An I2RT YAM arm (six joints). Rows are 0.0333 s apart.
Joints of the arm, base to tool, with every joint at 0 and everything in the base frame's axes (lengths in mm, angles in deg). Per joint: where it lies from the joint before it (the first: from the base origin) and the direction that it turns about. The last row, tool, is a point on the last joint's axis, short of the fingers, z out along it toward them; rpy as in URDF.
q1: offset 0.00 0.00 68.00 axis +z
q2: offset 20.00 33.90 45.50 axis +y
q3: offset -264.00 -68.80 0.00 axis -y
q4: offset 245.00 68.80 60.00 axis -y
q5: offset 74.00 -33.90 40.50 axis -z
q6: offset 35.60 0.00 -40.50 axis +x
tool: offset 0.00 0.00 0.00 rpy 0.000 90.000 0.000
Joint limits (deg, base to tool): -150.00..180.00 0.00..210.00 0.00..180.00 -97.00..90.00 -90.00..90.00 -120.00..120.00
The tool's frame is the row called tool.
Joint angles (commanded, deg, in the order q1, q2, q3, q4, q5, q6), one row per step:
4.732 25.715 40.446 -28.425 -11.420 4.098
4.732 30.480 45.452 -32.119 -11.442 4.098
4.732 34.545 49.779 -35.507 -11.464 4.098
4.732 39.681 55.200 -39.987 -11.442 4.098
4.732 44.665 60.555 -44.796 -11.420 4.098
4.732 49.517 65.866 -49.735 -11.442 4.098
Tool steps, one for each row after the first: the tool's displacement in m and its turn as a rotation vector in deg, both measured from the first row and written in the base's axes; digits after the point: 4 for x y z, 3 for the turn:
0.0081 0.0007 0.0140 -0.279 3.442 0.021
0.0156 0.0013 0.0251 -0.530 6.558 0.042
0.0262 0.0022 0.0377 -0.882 10.738 0.021
0.0370 0.0031 0.0486 -1.255 15.160 0.000
0.0479 0.0040 0.0583 -1.616 19.626 0.020

